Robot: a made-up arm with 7 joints.
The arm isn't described. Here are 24 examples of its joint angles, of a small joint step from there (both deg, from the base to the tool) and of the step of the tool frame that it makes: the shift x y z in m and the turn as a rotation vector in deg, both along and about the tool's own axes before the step.
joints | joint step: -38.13 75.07 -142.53 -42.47 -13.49 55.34 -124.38 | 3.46 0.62 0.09 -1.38 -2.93 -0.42 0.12
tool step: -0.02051 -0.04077 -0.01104 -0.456 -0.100 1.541
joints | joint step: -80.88 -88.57 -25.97 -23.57 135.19 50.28 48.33 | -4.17 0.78 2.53 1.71 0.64 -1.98 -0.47
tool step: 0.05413 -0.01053 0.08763 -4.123 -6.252 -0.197
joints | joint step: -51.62 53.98 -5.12 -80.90 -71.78 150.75 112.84 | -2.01 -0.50 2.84 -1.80 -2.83 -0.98 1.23
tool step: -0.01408 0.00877 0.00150 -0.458 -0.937 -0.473
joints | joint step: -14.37 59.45 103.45 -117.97 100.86 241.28 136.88 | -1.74 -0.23 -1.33 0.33 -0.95 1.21 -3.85
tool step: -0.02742 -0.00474 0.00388 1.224 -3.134 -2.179
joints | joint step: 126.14 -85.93 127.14 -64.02 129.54 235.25 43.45 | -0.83 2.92 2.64 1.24 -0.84 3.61 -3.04
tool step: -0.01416 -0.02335 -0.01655 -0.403 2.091 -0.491
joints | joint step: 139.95 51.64 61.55 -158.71 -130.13 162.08 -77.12 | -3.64 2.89 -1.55 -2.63 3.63 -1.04 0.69
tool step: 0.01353 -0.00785 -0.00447 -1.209 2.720 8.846
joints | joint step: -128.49 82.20 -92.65 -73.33 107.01 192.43 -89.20 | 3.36 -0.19 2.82 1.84 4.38 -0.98 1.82
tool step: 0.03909 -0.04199 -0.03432 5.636 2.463 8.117
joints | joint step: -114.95 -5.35 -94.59 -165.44 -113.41 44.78 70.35 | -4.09 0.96 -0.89 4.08 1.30 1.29 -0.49
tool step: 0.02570 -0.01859 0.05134 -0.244 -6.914 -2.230
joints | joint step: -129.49 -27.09 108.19 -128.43 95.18 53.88 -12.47 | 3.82 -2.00 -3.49 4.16 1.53 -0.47 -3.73
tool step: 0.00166 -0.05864 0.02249 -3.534 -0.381 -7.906
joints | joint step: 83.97 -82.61 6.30 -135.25 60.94 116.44 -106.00 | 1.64 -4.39 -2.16 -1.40 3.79 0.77 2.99
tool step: 0.00355 -0.02253 -0.04686 -4.217 5.706 3.465
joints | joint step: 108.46 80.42 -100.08 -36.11 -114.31 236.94 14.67 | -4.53 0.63 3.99 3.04 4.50 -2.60 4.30
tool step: 0.01603 -0.02025 0.05332 -4.886 2.064 8.049
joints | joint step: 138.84 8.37 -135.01 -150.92 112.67 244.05 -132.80 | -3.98 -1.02 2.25 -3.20 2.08 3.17 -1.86
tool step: -0.01742 -0.01747 0.01933 -0.416 -7.264 -3.728
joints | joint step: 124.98 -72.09 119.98 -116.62 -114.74 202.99 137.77 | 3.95 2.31 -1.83 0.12 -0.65 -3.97 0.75
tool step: 0.02101 -0.01784 -0.03689 -1.494 7.027 -0.866
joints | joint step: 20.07 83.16 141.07 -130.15 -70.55 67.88 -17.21 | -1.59 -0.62 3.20 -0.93 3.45 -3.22 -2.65
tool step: -0.00822 -0.02511 -0.02490 0.607 -2.174 -3.554
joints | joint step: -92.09 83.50 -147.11 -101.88 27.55 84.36 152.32 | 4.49 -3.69 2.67 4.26 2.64 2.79 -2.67
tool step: -0.00286 0.02500 -0.04466 -4.469 -7.031 -8.734
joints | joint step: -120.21 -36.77 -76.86 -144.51 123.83 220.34 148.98 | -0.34 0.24 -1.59 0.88 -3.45 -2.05 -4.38
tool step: -0.01831 0.01162 0.00702 -2.943 -0.158 -5.012
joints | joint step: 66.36 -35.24 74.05 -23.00 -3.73 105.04 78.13 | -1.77 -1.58 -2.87 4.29 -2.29 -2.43 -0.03
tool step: -0.01876 -0.00407 -0.03785 -0.086 6.921 -1.545
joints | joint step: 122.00 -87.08 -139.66 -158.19 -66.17 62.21 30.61 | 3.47 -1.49 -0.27 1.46 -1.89 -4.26 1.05
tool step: 0.01761 -0.00658 0.00631 -5.629 -4.180 1.263
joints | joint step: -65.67 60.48 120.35 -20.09 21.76 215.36 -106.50 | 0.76 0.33 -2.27 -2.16 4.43 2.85 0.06
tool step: -0.02344 -0.02722 -0.00988 0.024 -3.624 1.053
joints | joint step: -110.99 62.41 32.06 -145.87 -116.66 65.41 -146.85 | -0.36 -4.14 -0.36 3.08 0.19 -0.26 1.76
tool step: -0.00506 -0.05874 0.04975 1.343 5.080 6.696
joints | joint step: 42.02 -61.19 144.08 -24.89 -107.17 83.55 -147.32 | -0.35 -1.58 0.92 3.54 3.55 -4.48 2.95
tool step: -0.00477 -0.01656 -0.00172 -1.208 5.839 4.561
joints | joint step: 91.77 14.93 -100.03 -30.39 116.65 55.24 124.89 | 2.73 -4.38 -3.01 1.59 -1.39 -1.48 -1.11
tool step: -0.01683 0.06333 -0.05504 2.015 0.199 -3.775
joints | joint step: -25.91 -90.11 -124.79 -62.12 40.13 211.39 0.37 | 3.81 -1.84 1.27 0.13 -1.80 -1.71 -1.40
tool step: -0.07067 0.02106 0.00558 -0.371 -5.708 -3.705
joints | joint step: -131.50 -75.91 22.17 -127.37 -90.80 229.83 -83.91 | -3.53 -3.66 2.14 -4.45 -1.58 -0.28 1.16
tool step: 0.03884 0.02160 0.02008 2.789 5.923 -0.831
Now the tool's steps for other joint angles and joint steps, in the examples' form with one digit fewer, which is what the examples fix.
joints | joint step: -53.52 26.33 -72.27 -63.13 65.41 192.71 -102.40 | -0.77 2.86 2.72 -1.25 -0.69 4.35 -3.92
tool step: 0.0131 -0.0655 -0.0052 -0.46 -0.59 -6.22
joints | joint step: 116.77 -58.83 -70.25 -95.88 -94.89 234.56 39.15 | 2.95 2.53 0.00 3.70 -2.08 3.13 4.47
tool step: -0.0020 -0.0024 0.0310 5.05 1.60 1.85
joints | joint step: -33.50 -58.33 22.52 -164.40 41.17 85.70 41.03 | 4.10 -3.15 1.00 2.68 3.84 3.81 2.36
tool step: -0.0684 -0.0187 -0.0257 5.57 4.33 -4.53
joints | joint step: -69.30 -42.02 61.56 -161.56 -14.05 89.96 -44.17 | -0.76 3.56 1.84 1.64 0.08 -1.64 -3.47
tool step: 0.0193 -0.0057 -0.0091 0.80 -1.04 -6.66
